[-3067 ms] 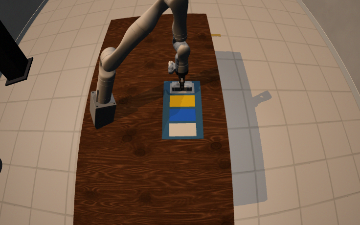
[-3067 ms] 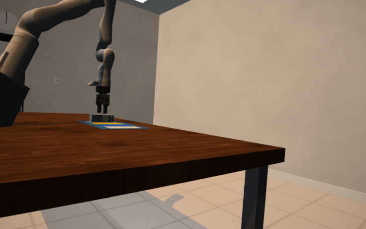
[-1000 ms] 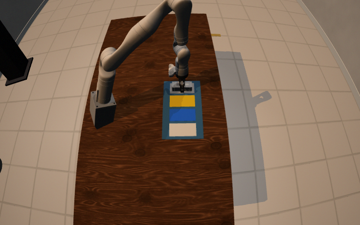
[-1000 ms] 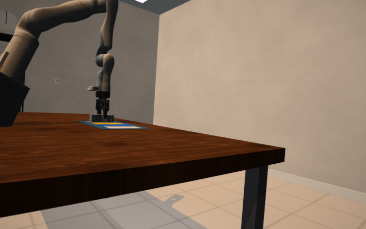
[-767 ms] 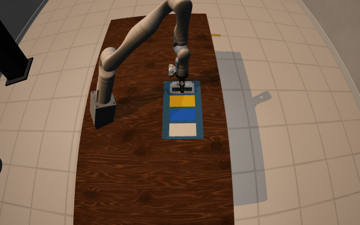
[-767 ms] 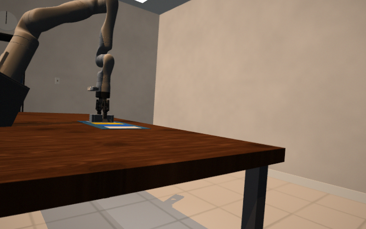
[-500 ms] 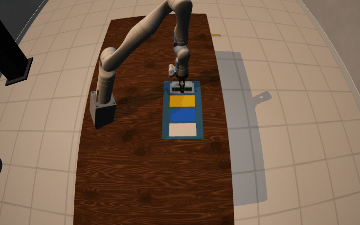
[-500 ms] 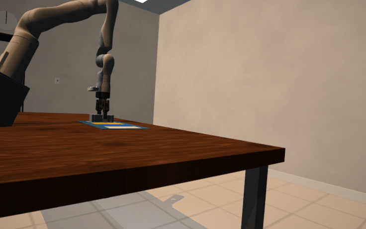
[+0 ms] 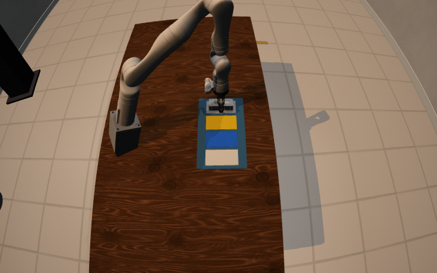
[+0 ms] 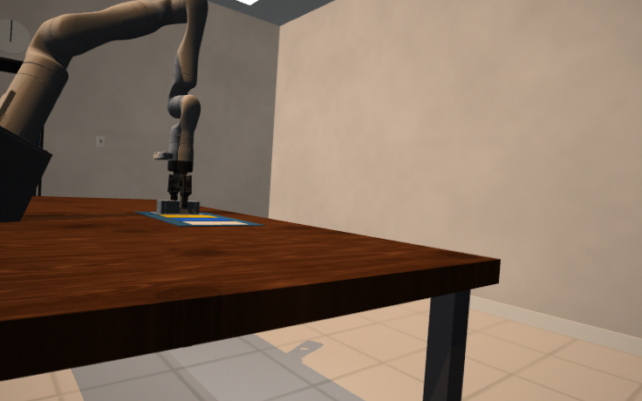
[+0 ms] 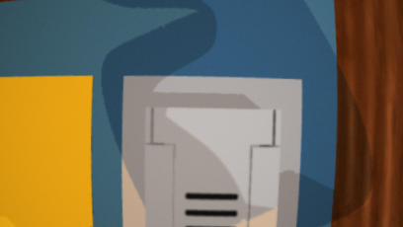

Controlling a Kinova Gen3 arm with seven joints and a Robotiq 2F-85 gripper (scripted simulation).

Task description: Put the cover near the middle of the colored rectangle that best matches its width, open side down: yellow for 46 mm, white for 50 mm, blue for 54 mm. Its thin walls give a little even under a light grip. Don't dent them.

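My gripper is now 10 mm above the cover. Also, from my hand: mat: 20 mm ahead, 150 mm to the right, 20 mm below.
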